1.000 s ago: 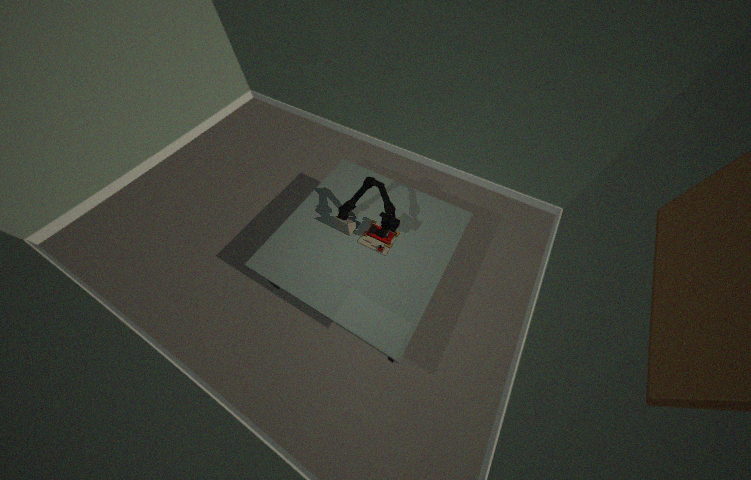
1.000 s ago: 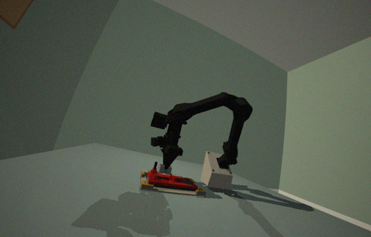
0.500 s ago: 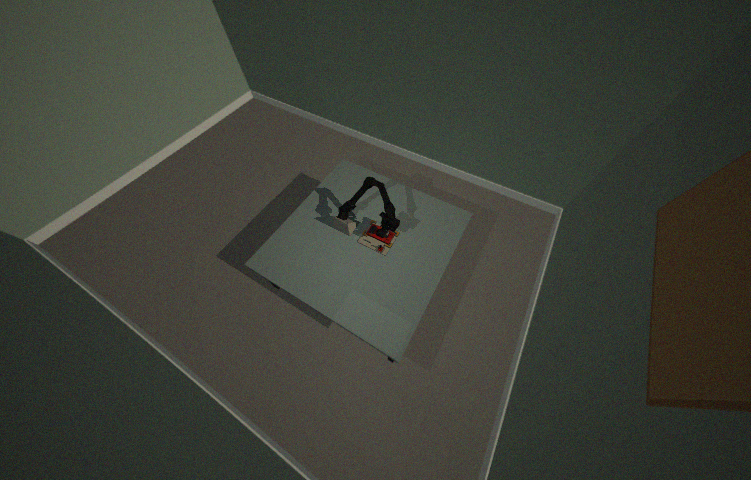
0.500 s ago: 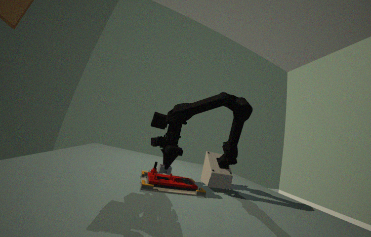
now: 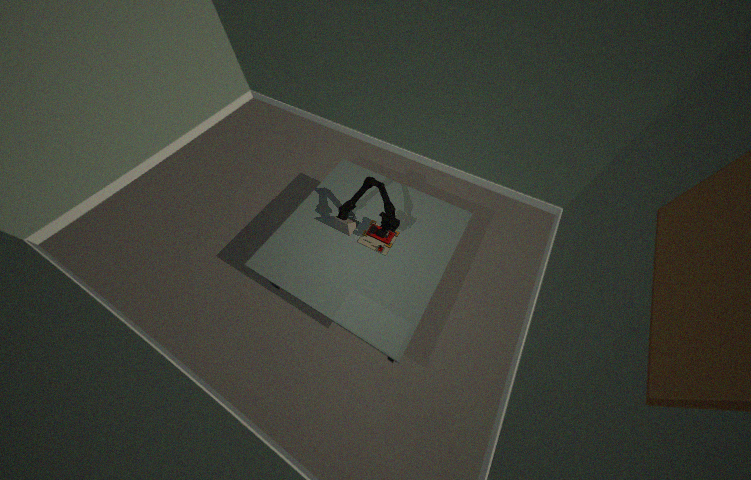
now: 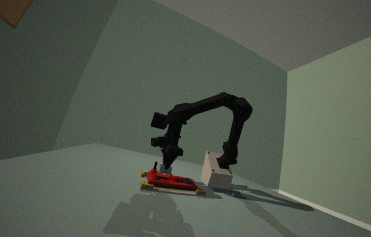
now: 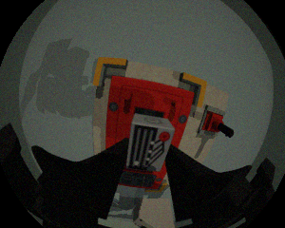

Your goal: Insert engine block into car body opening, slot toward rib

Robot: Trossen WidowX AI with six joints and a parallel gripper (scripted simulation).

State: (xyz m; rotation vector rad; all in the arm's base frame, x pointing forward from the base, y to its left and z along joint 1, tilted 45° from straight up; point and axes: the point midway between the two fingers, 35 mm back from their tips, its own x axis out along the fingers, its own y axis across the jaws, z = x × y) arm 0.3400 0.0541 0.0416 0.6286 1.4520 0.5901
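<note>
The grey engine block is 1 cm below my gripper tip.
</note>
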